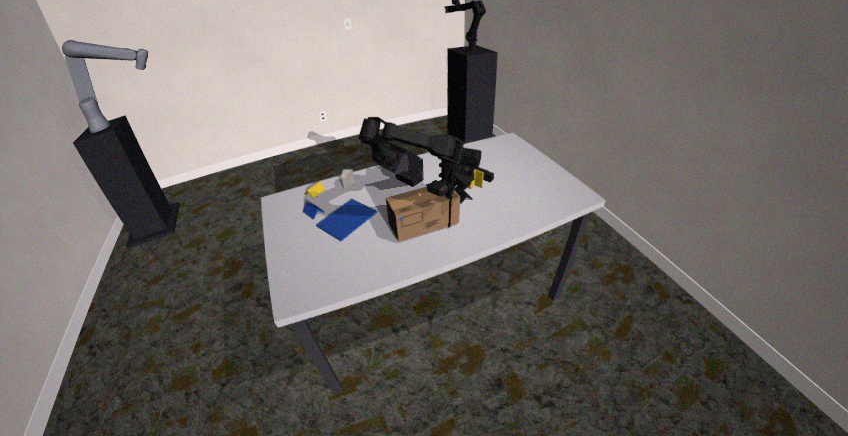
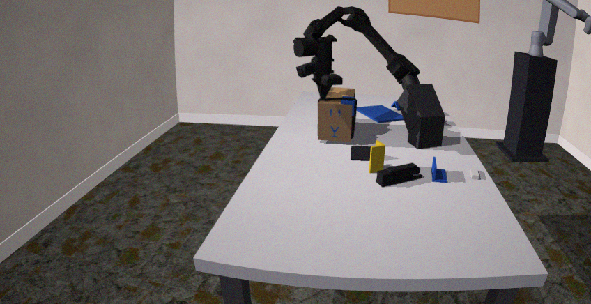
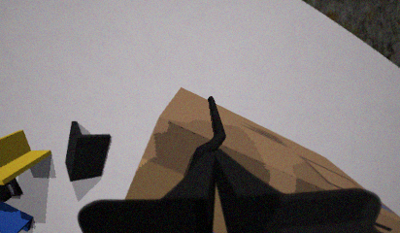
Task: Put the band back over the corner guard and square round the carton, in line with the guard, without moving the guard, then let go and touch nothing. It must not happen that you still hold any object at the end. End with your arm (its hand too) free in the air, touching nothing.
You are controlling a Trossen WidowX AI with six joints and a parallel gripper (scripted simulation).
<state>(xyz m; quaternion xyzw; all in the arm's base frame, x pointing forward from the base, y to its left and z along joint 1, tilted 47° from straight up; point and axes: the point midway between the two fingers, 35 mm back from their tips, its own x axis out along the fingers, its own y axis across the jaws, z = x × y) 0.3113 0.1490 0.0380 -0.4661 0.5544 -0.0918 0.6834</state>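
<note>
Now: the brown carton 10 cm below my hand, 8 cm to the right of it and 5 cm behind it. Round my hand: yellow corner guard (24 cm to the left, 18 cm behind, 13 cm below); then blue flat sheet (34 cm to the right, 24 cm behind, 17 cm below); then black stapler (31 cm to the left, 24 cm behind, 15 cm below).
</note>
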